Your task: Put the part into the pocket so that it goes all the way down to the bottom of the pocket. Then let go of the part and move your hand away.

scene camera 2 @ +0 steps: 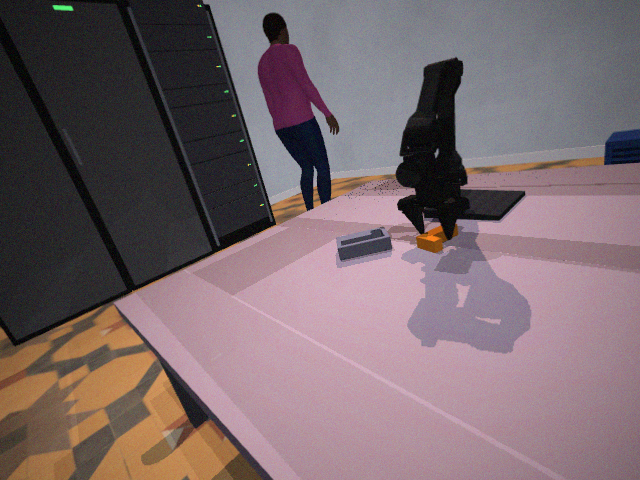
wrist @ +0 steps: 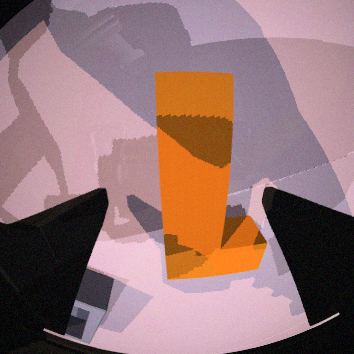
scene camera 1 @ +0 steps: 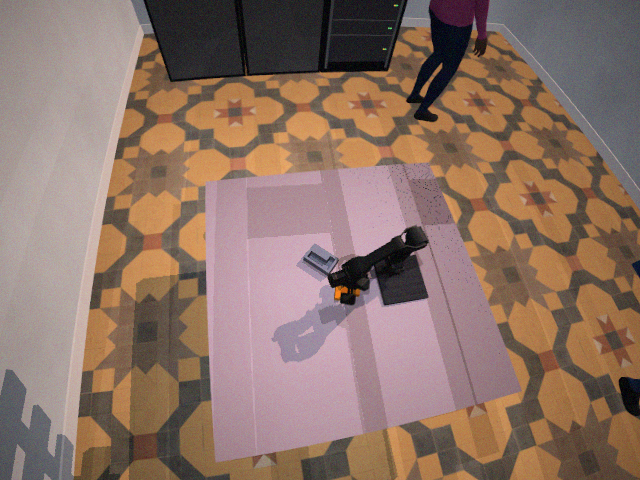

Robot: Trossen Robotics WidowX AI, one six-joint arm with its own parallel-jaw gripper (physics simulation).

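Frame: origin at the arm's base, x ahead, y left, z up, level; millimetres.
Where they show: gripper, between the fingertips: (scene camera 2: 435,236) (wrist: 186,195) (scene camera 1: 346,290); arm's base, origin of its link: (scene camera 1: 390,269).
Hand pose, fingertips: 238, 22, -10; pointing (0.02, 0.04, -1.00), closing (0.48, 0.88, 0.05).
Things, the pixels of their top centre, and the offset from my fingertips, as dx, dy, dz. Level surfaces: height alone.
- orange L-shaped part, centre of its top: (wrist: 226,200) (scene camera 2: 441,231) (scene camera 1: 347,293) +4, +17, +16
- grey block with the pocket, centre of its top: (wrist: 55,317) (scene camera 2: 361,236) (scene camera 1: 321,257) +54, -181, +22
- pink table, height of its surface: dz -14
The orange L-shaped part (scene camera 1: 339,293) (scene camera 2: 430,243) (wrist: 195,175) lies flat on the table. In the wrist view its long bar runs up the frame and its short leg points right at the lower end. My gripper (scene camera 2: 435,235) (wrist: 186,195) is open and empty, low over the part, with one finger on each side of the long bar. Exact fingertip height is unclear. The grey block with the pocket (scene camera 1: 316,264) (scene camera 2: 364,250) (wrist: 96,288) stands beside the part, apart from it. Its pocket is empty. The left finger hides some of the block in the wrist view.
The black base plate (scene camera 1: 405,290) (scene camera 2: 493,205) of the arm is on the pink table (scene camera 1: 289,408) (scene camera 2: 361,413). Dark server cabinets (scene camera 1: 284,38) (scene camera 2: 77,155) and a person in a magenta top (scene camera 1: 453,36) (scene camera 2: 289,87) are beyond the table.
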